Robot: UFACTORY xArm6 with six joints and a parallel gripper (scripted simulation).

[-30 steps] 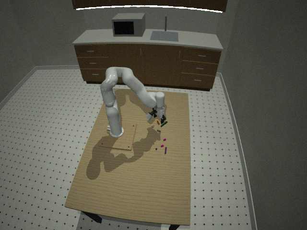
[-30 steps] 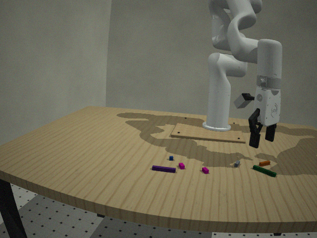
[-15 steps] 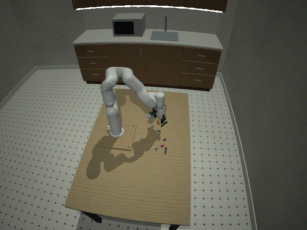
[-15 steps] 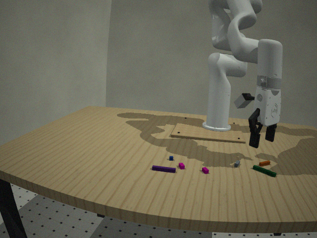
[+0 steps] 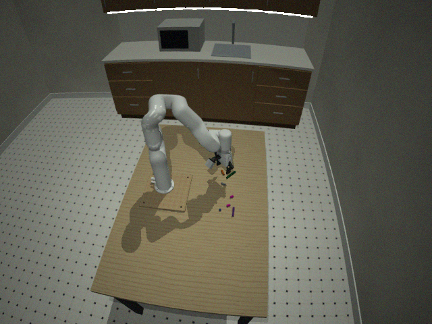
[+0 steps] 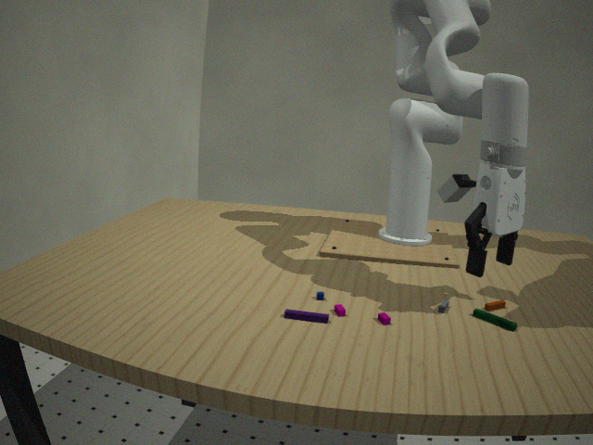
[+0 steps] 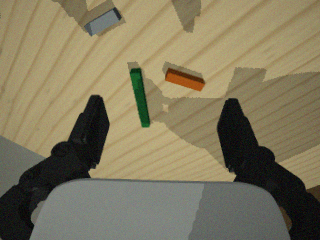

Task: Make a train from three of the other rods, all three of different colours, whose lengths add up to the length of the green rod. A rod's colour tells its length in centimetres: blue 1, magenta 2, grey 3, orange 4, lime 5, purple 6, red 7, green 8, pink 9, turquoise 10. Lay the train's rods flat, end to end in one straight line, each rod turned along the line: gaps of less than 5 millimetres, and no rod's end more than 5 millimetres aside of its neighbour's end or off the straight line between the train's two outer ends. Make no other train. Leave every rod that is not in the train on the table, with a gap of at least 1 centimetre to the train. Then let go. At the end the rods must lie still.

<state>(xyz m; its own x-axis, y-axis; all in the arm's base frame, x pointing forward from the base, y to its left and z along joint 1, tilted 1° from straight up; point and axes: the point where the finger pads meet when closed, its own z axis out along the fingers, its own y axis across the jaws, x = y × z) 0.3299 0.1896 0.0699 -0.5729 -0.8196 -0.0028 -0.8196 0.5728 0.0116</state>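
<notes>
The blue rod lies 26 cm to the right of my hand, 7 cm below it and 5 cm ahead of it. The rest, counted from my hand: grey rod (7 cm to the right, 7 cm below, 2 cm ahead); green rod (7 cm below, 5 cm ahead, 2 cm to the left); orange rod (7 cm below, 2 cm to the left, 1 cm behind).
</notes>
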